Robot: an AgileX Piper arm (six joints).
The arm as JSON. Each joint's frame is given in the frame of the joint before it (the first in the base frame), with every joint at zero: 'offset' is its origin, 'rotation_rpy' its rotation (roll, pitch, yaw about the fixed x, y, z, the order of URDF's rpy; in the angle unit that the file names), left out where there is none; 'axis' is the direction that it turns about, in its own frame. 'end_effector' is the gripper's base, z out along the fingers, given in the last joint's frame.
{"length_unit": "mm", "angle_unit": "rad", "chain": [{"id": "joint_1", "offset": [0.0, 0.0, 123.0], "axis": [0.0, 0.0, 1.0]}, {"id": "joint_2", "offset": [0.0, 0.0, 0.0], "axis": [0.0, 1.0, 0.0]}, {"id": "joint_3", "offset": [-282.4, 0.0, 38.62], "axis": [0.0, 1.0, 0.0]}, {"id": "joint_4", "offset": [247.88, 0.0, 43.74], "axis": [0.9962, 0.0, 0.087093]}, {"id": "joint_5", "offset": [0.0, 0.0, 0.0], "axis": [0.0, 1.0, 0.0]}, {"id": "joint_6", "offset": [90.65, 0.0, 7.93], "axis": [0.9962, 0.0, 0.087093]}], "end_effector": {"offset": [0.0, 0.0, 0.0], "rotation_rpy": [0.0, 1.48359, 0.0]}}
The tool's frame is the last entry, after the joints.
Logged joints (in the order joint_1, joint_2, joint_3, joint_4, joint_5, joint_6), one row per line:
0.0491 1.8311 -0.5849 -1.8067 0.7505 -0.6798
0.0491 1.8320 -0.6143 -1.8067 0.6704 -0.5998
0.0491 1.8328 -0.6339 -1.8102 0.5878 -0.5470
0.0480 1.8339 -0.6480 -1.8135 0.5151 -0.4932
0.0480 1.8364 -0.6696 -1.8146 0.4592 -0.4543
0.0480 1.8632 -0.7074 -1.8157 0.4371 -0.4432
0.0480 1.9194 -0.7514 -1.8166 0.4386 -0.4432
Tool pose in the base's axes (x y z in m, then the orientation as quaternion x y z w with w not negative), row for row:
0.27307 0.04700 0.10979 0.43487 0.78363 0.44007 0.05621
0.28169 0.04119 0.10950 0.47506 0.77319 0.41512 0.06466
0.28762 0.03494 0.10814 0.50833 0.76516 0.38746 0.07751
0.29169 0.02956 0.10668 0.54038 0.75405 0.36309 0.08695
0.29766 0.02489 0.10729 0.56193 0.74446 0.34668 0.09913
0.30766 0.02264 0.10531 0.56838 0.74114 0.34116 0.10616
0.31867 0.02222 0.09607 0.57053 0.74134 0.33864 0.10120
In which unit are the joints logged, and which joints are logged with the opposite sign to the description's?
The joints are logged in radians. Opposite sign: joint_1, joint_4.
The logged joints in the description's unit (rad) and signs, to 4 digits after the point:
-0.0491 1.8311 -0.5849 1.8067 0.7505 -0.6798
-0.0491 1.8320 -0.6143 1.8067 0.6704 -0.5998
-0.0491 1.8328 -0.6339 1.8102 0.5878 -0.5470
-0.0480 1.8339 -0.6480 1.8135 0.5151 -0.4932
-0.0480 1.8364 -0.6696 1.8146 0.4592 -0.4543
-0.0480 1.8632 -0.7074 1.8157 0.4371 -0.4432
-0.0480 1.9194 -0.7514 1.8166 0.4386 -0.4432

